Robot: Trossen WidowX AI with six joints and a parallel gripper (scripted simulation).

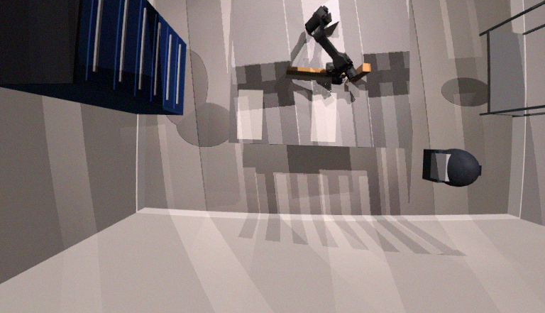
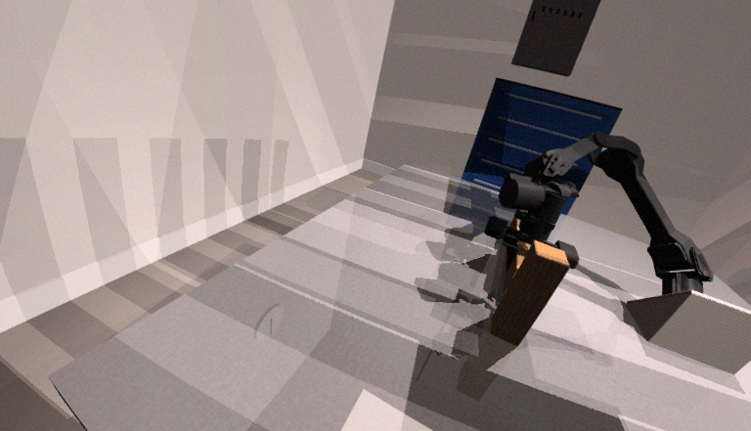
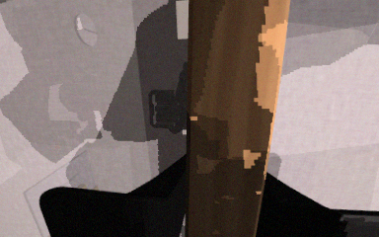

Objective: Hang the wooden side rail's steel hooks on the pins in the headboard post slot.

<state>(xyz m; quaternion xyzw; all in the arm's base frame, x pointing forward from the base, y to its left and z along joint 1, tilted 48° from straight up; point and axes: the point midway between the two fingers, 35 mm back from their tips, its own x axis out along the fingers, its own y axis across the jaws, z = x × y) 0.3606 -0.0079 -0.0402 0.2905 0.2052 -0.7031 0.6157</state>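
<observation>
My gripper tip is 150 mm to the right of the headboard post, 40 mm below it and 20 mm short of it.
</observation>
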